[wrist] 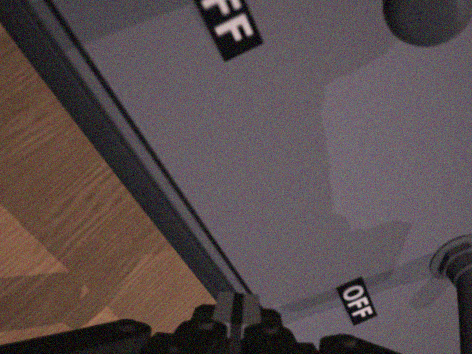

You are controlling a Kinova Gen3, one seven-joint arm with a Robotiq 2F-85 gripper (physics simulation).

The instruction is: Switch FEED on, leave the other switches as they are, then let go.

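Places are measured from the arm's base along level axes (x ahead, y left, z up), in centimetres.
Where they show: gripper, between the fingertips: (pixel 237 321).
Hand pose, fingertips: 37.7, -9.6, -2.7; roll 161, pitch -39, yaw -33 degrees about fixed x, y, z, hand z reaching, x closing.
Note:
After its pixels a point has its place, as x, y, z.
The grey switch panel (pixel 240 165) @[40.2, -3.9, -1.6] fills the middle and right of the wrist view. A dark rounded lever end (pixel 425 20) @[41.1, 0.2, 4.1] shows at the top right, cut off by the frame. A second lever (pixel 466 300) @[43.2, -11.3, 2.3] with a ringed base is partly in view at the lower right edge. An OFF label (pixel 355 301) @[41.3, -11.6, -1.0] lies left of it, and part of another OFF label (pixel 234 32) @[41.3, -0.5, -1.0] is at the top. The name labels, FEED included, do not show, so I cannot tell which lever is FEED. My gripper (pixel 237 321) @[37.7, -9.6, -2.7] is shut and empty, seen over the panel's edge, left of the lower OFF label and apart from both levers.
The panel's dark raised edge (pixel 117 145) @[38.3, -2.4, -4.2] runs diagonally from the top left to the gripper. A wooden table top (pixel 55 150) @[37.1, -3.1, -8.7] lies beyond it on the left. Shadows fall across the panel and the wood.

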